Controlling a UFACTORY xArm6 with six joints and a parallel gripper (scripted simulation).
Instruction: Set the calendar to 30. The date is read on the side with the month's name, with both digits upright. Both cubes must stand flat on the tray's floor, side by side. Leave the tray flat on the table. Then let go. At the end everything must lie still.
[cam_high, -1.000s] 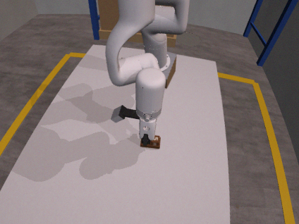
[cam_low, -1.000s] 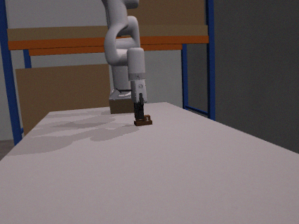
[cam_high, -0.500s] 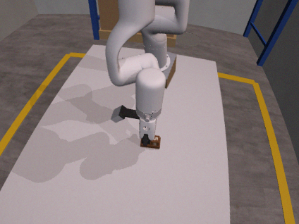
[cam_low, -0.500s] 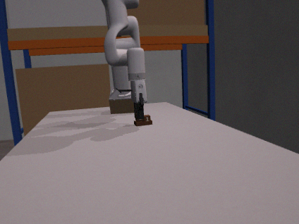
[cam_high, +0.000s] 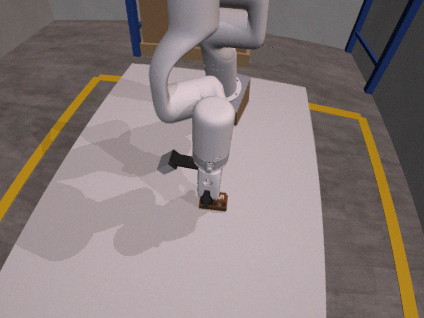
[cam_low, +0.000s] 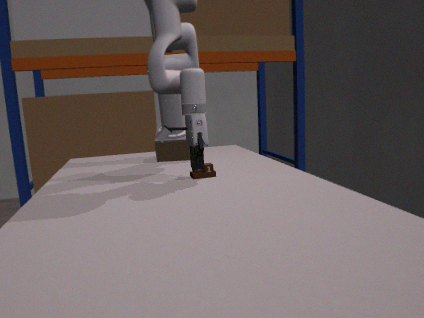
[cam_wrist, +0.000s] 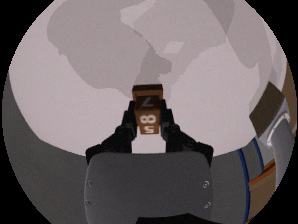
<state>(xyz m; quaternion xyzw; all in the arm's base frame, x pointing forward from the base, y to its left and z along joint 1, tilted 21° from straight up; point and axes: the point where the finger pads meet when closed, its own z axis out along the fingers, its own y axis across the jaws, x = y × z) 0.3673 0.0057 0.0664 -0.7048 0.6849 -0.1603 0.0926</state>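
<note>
Now: the brown calendar tray 40 mm below my hand and 20 mm to the left of it. The rest, counted from my hand: brown digit cube (30 mm to the left, 20 mm below).
</note>
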